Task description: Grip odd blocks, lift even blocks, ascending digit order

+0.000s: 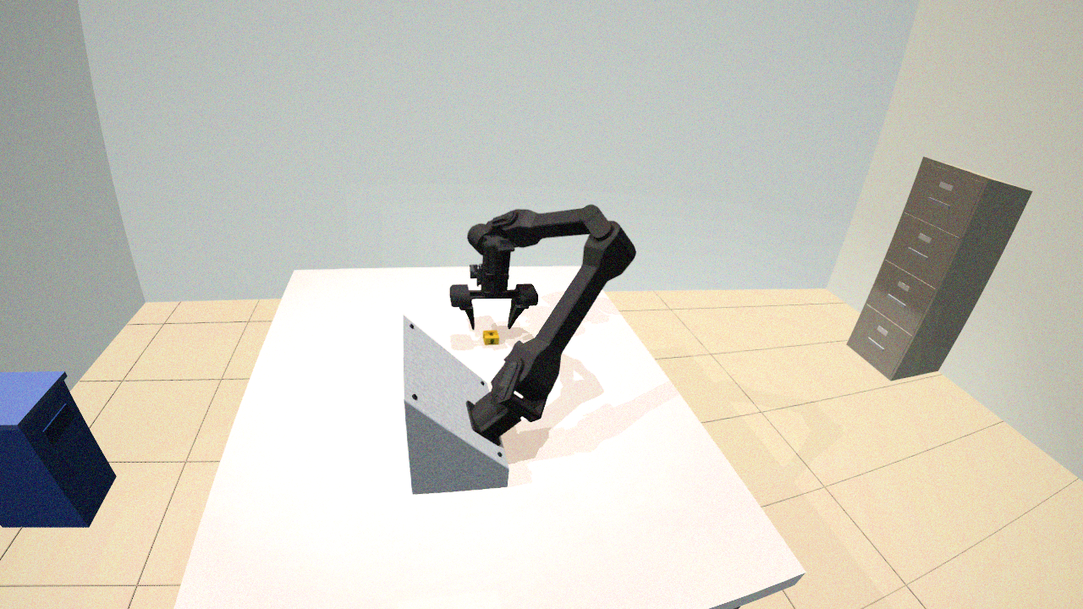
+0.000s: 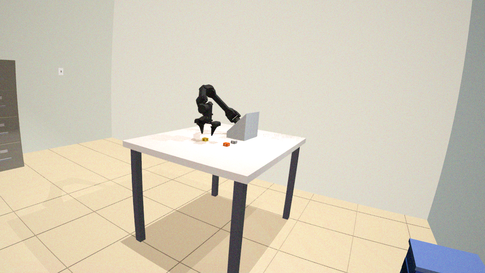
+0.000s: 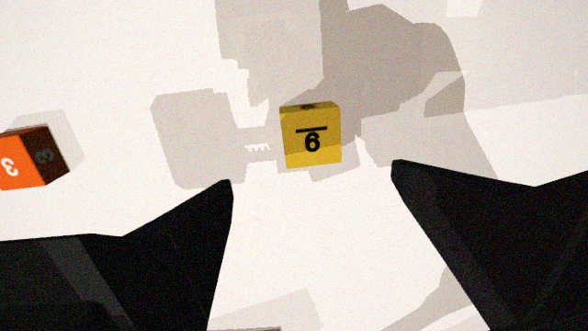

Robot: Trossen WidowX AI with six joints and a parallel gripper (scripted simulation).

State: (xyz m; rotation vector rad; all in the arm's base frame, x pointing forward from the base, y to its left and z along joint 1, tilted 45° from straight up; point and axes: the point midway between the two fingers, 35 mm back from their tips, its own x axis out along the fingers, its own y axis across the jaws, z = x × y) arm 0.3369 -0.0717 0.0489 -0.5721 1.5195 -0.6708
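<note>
My gripper tip is 10 mm short of the yellow block and 30 mm above it. The rest, counted from my gripper tip: orange block (30 mm ahead, 170 mm to the left, 30 mm below); then grey block (70 mm behind, 180 mm to the left, 30 mm below).
</note>
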